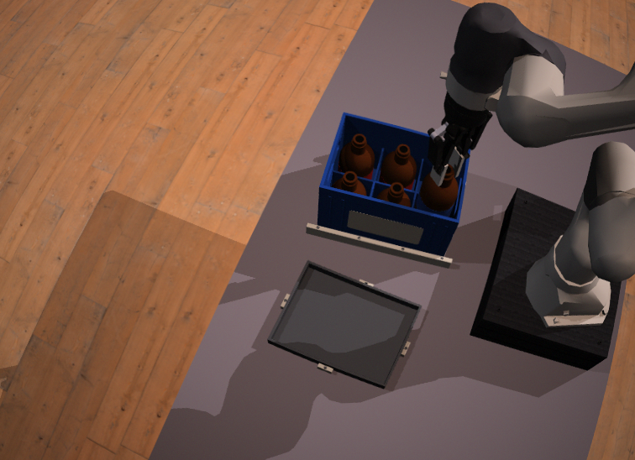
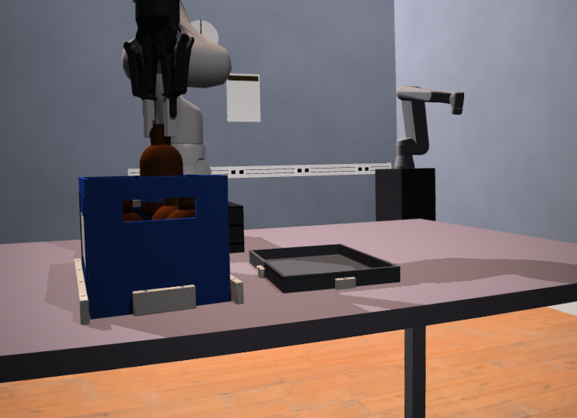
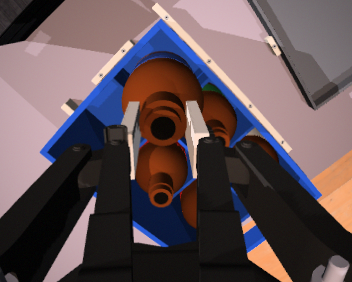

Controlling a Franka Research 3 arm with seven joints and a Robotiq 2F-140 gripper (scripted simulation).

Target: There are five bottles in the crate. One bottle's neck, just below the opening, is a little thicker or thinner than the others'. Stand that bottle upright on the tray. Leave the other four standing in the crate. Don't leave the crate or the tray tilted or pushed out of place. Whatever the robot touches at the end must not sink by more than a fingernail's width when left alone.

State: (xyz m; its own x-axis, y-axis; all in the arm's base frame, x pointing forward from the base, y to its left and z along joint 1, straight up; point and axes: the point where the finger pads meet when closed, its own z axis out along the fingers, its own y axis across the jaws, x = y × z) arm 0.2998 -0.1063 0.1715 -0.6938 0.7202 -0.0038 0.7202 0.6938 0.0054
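The bottle is 90 mm below my hand. The rest, counted from my hand: crate (80 mm ahead, 40 mm to the right, 190 mm below); then dark tray (110 mm ahead, 240 mm to the left, 260 mm below).
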